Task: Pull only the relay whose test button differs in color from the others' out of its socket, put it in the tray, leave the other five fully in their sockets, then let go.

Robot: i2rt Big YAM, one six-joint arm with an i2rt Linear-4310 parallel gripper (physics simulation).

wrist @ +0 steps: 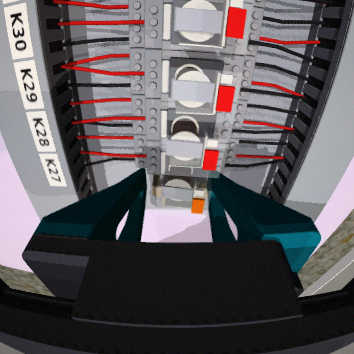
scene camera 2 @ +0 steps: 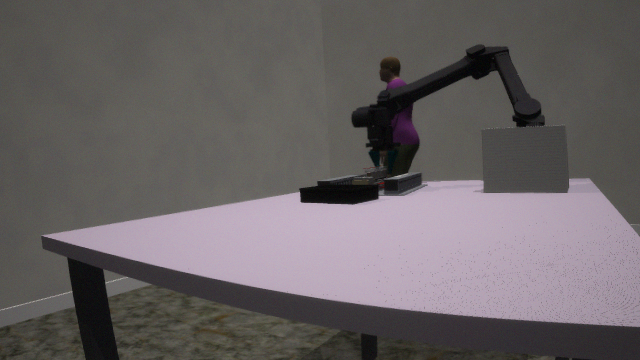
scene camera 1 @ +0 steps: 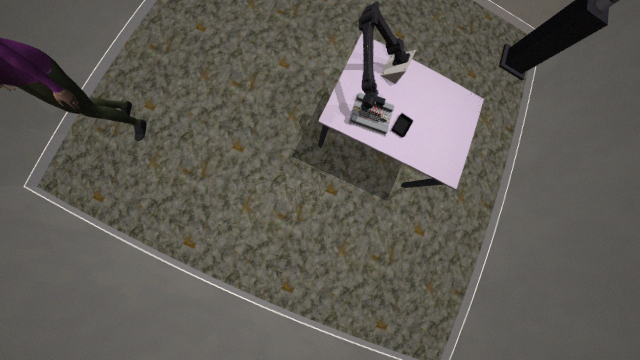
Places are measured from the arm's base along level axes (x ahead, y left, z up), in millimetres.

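Where they show: gripper, between the fingertips: (wrist: 176,176) (scene camera 2: 384,173) (scene camera 1: 363,107); arm's base, origin of its link: (scene camera 2: 534,152) (scene camera 1: 401,60).
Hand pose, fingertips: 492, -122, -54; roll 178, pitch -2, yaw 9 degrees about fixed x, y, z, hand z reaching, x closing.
Each offset is from my fingertips to the top centre of the thing, as dx, dy, dz. "spot": to the spot under its first point.
The relay with the orange test button @(+5, +1, +27) (wrist: 198,205) is at the near end of the row in the wrist view, upright and close to the others. Three relays with red test buttons @(+3, +29, +26) (wrist: 210,159) @(+1, +57, +24) (wrist: 225,98) @(-2, +84, +24) (wrist: 236,22) stand farther up the row; the rest are out of the wrist view. My gripper (wrist: 176,176) (scene camera 2: 382,162) is partly open, pointing down. Its teal fingers are on either side of the orange-button relay, with narrow gaps beside it and nothing gripped. The fingertip depth is hard to tell. The black tray @(-28, +348, -10) (scene camera 1: 402,125) (scene camera 2: 339,194) beside the relay panel looks empty.
Slotted grey wire ducts @(-99, +76, -2) (scene camera 2: 404,183) flank the relay row, with red and black wires. Labels K27 @(spot: -80, -8, -2) (wrist: 53,170) to K30 run along the left side. A light grey box (scene camera 2: 525,160) stands at the arm's base. A person (scene camera 1: 30,70) (scene camera 2: 404,125) stands beyond the table.
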